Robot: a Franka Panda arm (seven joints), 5 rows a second.
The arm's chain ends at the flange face. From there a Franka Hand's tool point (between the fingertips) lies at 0.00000 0.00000 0.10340 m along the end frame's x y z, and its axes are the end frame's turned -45 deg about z.
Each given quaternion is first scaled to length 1.
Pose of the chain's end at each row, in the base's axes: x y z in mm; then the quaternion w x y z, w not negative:
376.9 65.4 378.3 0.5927 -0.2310 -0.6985 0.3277
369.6 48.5 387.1 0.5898 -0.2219 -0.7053 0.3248
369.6 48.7 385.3 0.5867 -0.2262 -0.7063 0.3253
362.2 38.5 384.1 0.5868 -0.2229 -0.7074 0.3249
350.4 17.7 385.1 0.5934 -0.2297 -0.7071 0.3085
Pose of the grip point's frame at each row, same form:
275.6 46.4 369.8 0.6730 0.0539 -0.7338 0.0759
268.7 28.2 377.5 0.6692 0.0649 -0.7365 0.0744
268.7 28.6 375.0 0.6665 0.0613 -0.7391 0.0760
261.4 18.0 373.7 0.6665 0.0648 -0.7389 0.0756
249.0 0.8 374.2 0.6663 0.0584 -0.7412 0.0579

